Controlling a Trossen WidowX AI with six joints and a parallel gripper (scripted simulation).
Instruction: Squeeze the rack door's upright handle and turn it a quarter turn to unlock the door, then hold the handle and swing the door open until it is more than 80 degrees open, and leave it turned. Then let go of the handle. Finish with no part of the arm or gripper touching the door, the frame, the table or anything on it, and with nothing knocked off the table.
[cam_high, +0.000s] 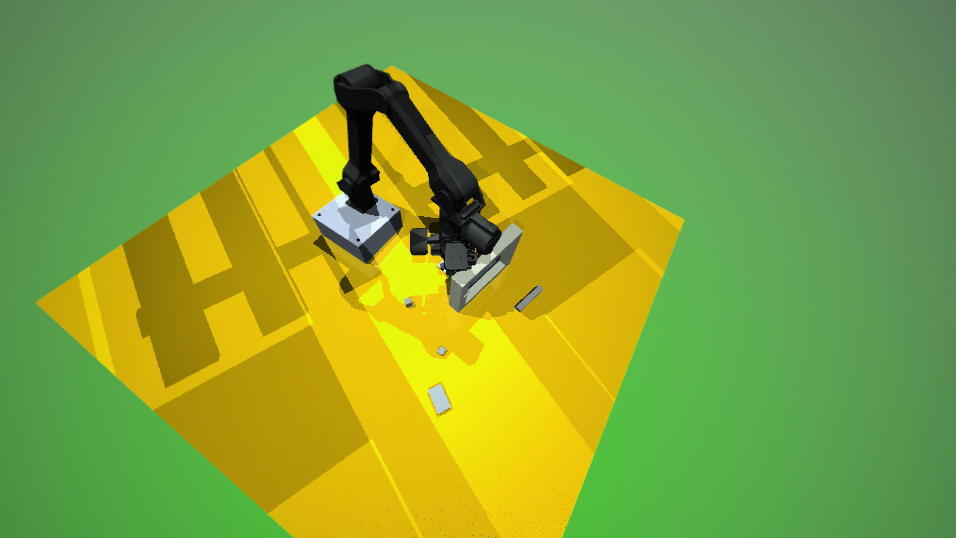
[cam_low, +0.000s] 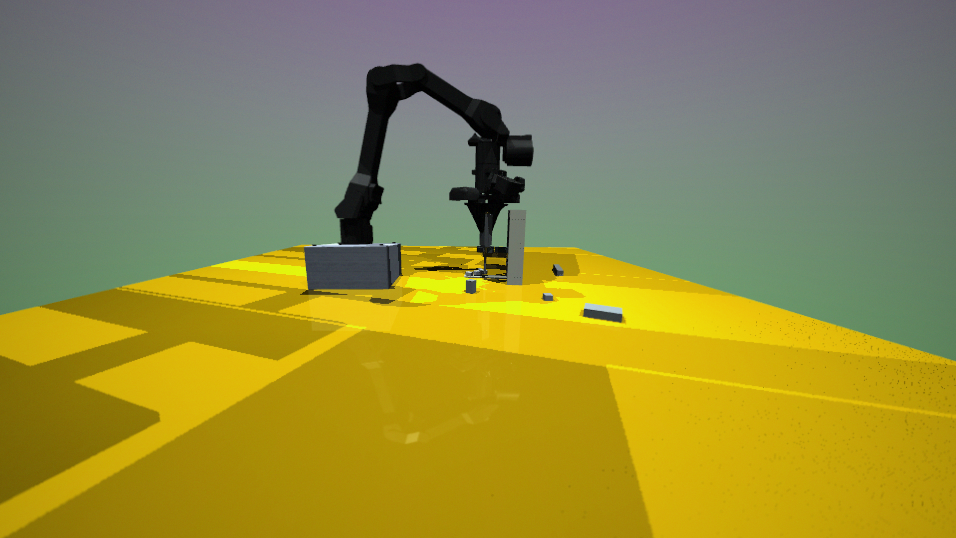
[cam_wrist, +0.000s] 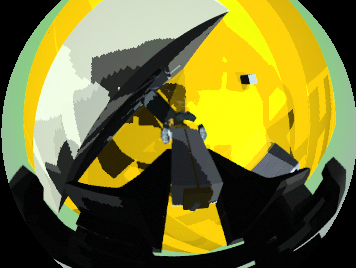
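My gripper tip is now 2 cm above the upright handle. The rest, counted from my gripper tip: thin bar (22 cm ahead, 11 cm below, 7 cm to the left); then flat plate (28 cm to the right, 15 cm ahead, 11 cm below).
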